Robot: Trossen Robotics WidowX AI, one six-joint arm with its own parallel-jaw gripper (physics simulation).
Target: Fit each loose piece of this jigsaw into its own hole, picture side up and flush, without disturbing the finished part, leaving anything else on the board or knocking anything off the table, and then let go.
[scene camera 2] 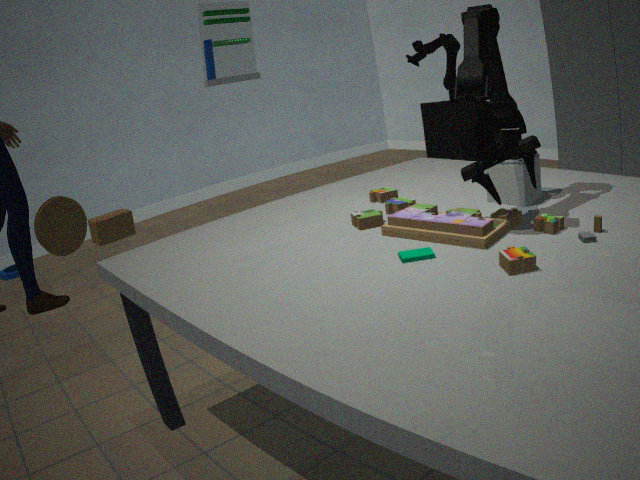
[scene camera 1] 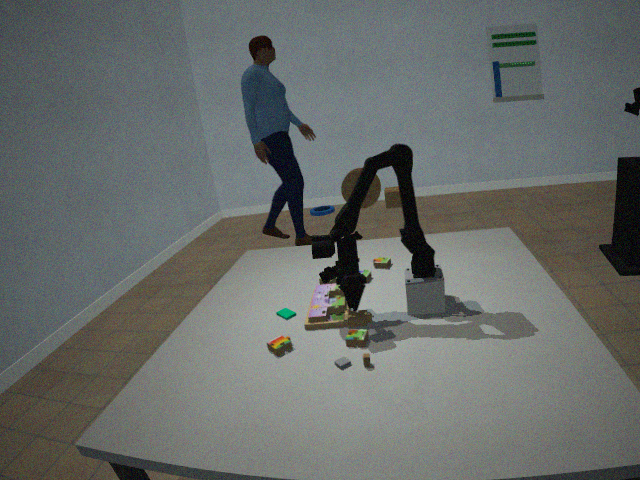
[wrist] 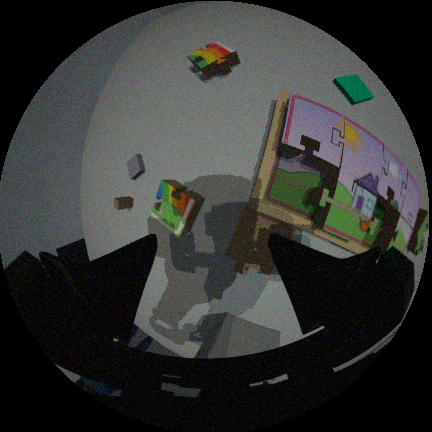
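Note:
The board [scene camera 1: 325,326] [scene camera 2: 434,236] [wrist: 290,218] holds the finished purple-sky part [scene camera 2: 439,218] [wrist: 317,120], with dark holes in it. A rainbow piece [scene camera 1: 279,343] [scene camera 2: 516,259] [wrist: 214,56] and a green-and-rainbow piece [scene camera 1: 357,337] [scene camera 2: 549,223] [wrist: 172,212] lie off the board, picture up. A plain brown piece [scene camera 1: 361,316] [scene camera 2: 506,214] [wrist: 250,240] lies against the board's edge, its picture hidden. Beyond the board lie pieces including a red-and-green one [scene camera 1: 382,262] [scene camera 2: 383,194], a blue-green one [scene camera 1: 364,274] [scene camera 2: 400,205] and a green one [scene camera 2: 367,219]. My gripper [scene camera 2: 517,195] [wrist: 213,239] is open and empty, above the brown piece's side.
A green tile [scene camera 1: 285,313] [scene camera 2: 416,254] [wrist: 354,89] lies beyond the board's sky side. A grey tile [scene camera 1: 342,363] [scene camera 2: 587,237] [wrist: 136,166] and a small brown block [scene camera 1: 366,360] [scene camera 2: 598,223] [wrist: 123,202] lie near the green-and-rainbow piece. The arm's grey base [scene camera 1: 424,295] stands beside the board.

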